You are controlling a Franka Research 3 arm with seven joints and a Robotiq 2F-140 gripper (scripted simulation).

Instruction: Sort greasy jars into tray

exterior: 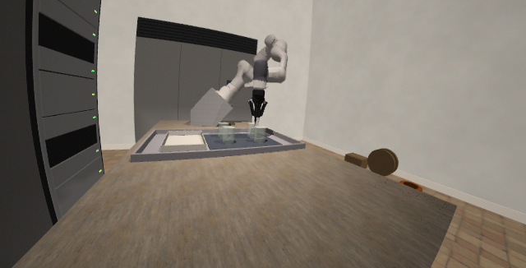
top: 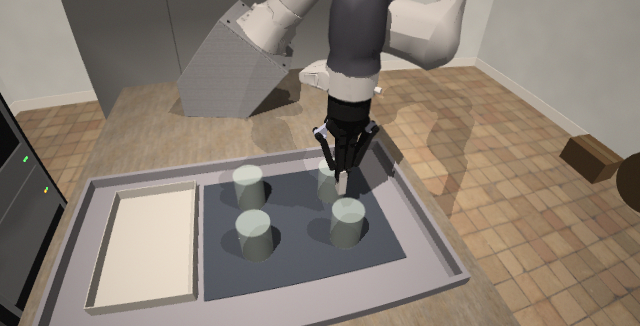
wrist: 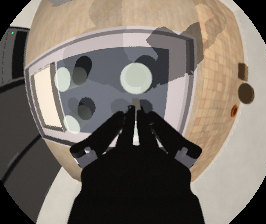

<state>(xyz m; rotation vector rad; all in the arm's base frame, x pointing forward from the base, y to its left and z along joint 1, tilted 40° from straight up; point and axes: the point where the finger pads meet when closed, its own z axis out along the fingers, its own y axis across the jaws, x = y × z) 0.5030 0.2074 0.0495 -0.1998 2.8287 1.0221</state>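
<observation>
My gripper is now 20 mm short of the dark drying mat, 100 mm to the left of it and 110 mm above it. Also, from my hand: rimmed steel table top (50 mm ahead, 200 mm to the right, 110 mm below); cream tray (70 mm ahead, 410 mm to the right, 100 mm below).
</observation>
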